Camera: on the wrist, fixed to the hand. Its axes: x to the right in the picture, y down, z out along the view.
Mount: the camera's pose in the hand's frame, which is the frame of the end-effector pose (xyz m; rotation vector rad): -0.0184 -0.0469 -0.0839 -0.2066 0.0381 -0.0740
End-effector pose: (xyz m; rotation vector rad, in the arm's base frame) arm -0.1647 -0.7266 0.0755 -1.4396 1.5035 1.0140
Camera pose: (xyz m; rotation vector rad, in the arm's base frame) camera -0.1190 -0.7998 0.1216 -1.6547 1.3934 1.1283
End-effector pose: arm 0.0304 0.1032 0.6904 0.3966 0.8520 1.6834
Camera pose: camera 0.0133 0.0624 0.6031 0.1901 0.7035 1.6953
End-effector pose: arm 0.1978 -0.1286 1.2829 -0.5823 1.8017 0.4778
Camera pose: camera 0.1673 -0.2124 1.3233 -0.8025 1.7718 0.6100
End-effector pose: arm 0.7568 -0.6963 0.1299 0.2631 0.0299 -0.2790
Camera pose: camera 0.7268 -0.7130 0.0383 0.0620 0.1057 -0.3419
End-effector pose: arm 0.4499 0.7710 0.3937 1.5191 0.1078 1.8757
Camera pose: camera 0.3987 0.8255 0.3305 1.3225 -0.0122 1.7981
